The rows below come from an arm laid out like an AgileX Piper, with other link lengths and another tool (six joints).
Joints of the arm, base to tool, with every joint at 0 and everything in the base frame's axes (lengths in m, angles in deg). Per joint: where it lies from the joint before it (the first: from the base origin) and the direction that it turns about. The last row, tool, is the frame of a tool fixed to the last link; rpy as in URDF.
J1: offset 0.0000 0.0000 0.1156 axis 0 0 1
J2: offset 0.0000 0.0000 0.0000 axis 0 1 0
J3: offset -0.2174 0.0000 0.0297 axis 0 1 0
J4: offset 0.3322 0.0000 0.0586 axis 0.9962 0 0.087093
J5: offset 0.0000 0.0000 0.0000 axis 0 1 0
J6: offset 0.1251 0.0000 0.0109 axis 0.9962 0 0.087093
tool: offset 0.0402 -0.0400 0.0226 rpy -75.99 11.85 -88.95
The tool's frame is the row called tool.
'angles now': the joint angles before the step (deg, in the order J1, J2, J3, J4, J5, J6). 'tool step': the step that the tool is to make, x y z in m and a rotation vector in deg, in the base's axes. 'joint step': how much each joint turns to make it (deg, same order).
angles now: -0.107 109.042 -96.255 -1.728 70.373 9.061
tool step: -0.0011 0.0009 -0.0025 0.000 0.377 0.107
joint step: 0.107 -0.006 0.381 0.000 0.002 0.000
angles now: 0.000 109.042 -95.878 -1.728 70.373 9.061
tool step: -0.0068 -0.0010 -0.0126 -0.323 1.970 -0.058
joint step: -0.006 -0.110 2.082 -0.347 0.001 0.109
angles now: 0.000 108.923 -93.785 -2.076 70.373 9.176
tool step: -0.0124 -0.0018 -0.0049 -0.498 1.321 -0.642
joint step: 0.004 -2.117 3.476 -0.628 -0.007 0.774
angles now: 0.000 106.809 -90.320 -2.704 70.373 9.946
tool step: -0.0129 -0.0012 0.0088 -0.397 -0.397 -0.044
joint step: -0.007 -4.026 3.636 -0.423 -0.001 0.121
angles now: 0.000 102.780 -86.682 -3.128 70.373 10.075
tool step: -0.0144 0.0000 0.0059 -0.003 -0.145 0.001
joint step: 0.001 -4.103 3.963 -0.003 -0.005 0.001
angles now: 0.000 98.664 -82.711 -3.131 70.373 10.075
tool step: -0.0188 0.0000 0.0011 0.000 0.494 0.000
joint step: 0.000 -4.604 5.098 0.000 0.000 0.000
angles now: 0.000 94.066 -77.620 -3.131 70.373 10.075
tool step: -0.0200 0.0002 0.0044 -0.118 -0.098 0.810
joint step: 0.003 -5.580 5.431 0.000 0.009 -0.817
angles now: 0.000 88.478 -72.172 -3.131 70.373 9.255
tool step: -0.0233 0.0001 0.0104 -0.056 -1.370 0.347
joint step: 0.004 -7.392 6.000 -0.001 0.004 -0.348
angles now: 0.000 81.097 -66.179 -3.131 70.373 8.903
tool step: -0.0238 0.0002 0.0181 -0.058 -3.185 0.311
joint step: 0.022 -8.935 5.729 -0.001 0.006 -0.296
